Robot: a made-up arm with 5 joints.
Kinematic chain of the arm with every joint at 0, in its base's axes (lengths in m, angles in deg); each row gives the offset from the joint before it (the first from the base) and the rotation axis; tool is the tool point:
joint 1: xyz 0 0 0.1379 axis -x
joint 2: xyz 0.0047 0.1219 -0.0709 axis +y
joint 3: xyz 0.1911 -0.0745 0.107 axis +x
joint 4: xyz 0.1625 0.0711 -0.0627 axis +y
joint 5: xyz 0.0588 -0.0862 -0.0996 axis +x
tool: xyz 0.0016 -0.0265 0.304
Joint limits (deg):
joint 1: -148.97..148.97
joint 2: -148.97..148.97
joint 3: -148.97..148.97
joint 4: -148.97..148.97
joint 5: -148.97..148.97
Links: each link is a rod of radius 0.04 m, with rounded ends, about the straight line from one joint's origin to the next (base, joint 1, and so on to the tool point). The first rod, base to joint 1, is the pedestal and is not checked.
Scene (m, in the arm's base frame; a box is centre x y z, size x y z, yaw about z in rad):
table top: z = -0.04
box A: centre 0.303 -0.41 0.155 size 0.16 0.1 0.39 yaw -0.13
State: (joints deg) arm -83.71 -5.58 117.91 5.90 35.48
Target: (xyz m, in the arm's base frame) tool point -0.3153 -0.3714 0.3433
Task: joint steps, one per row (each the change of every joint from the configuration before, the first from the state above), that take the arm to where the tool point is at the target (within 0.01 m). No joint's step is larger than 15 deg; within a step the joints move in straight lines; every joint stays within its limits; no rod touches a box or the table.
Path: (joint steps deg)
1: 4.78 -4.97 4.44 13.54 -2.72
2: 4.77 -4.97 4.43 13.53 -2.71
3: 4.78 -4.97 4.44 13.54 -2.72
4: 4.77 -4.97 4.44 13.53 -2.72
5: 4.78 -4.97 4.44 13.54 -2.72
6: 4.77 -4.97 4.43 13.54 -2.71
7: 4.78 -4.97 4.44 13.53 -2.72
8: -10.49 -13.46 0.00 -14.37 8.48
9: -10.49 -13.46 0.00 -14.37 8.48
10: -10.49 -13.46 0.00 -14.36 8.48
11: -10.50 -13.46 0.00 -14.37 8.48
12: -10.49 -13.46 0.00 -14.37 8.48
13: -10.49 -13.46 0.00 -14.37 8.48
14: -10.49 -13.46 0.00 -14.37 8.48

